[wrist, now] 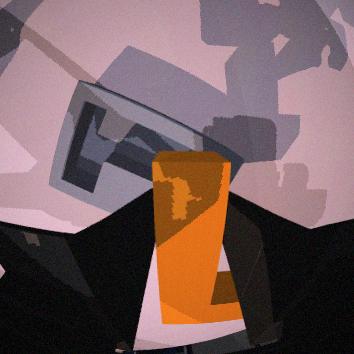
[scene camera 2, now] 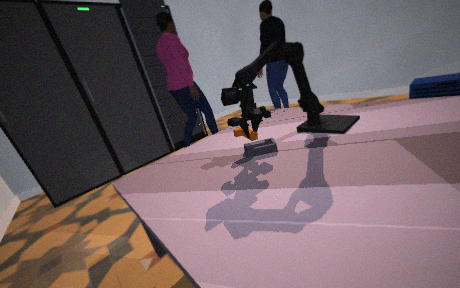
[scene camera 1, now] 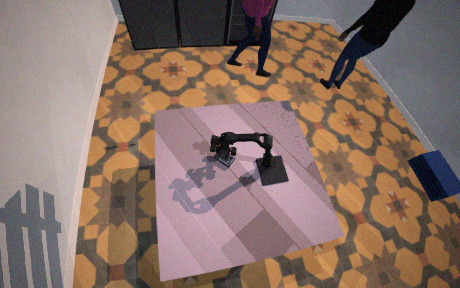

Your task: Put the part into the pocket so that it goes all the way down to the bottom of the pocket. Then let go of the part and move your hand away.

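Where they show: gripper, fingertip midpoint: (wrist: 186, 195) (scene camera 2: 252, 137); arm's base, link origin: (scene camera 2: 313, 123) (scene camera 1: 266, 164).
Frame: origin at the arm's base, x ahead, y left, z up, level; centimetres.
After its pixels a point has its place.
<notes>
An orange L-shaped part (scene camera 2: 252, 135) {y -15.3, x 33.8, z 7.1 cm} (wrist: 187, 270) {y -19.4, x 30.3, z 8.2 cm} is held between the fingers of my gripper (wrist: 186, 195) {y -17.1, x 31.8, z 5.5 cm}, which is shut on it. In scene camera 2 the part hangs above the table, a little above and left of the block. A grey block (scene camera 1: 227, 161) {y -12.8, x 27.8, z -1.9 cm} (scene camera 2: 261, 148) {y -13.0, x 32.7, z 0.6 cm} (wrist: 122, 186) {y -16.2, x 27.4, z 1.2 cm} with an L-shaped pocket (wrist: 86, 150) {y -12.4, x 25.1, z -1.9 cm} lies on the table. In the wrist view the block is turned relative to the part, and the part's far end covers part of the block's right side. The part is outside the pocket. The pocket's right portion is hidden behind the part.
The pink table top (scene camera 1: 200, 250) {y 39.7, x 67.1, z -2.4 cm} (scene camera 2: 350, 250) {y 23.2, x 68.6, z -2.4 cm} carries the arm's black base plate (scene camera 1: 273, 172) {y 8.2, x -2.5, z -0.5 cm} (scene camera 2: 330, 124) {y 8.0, x 1.7, z -0.5 cm}, to the right of the block. Arm shadows fall across the table and block. Two people stand beyond the table, near dark cabinets (scene camera 1: 155, 25) (scene camera 2: 75, 100).
</notes>
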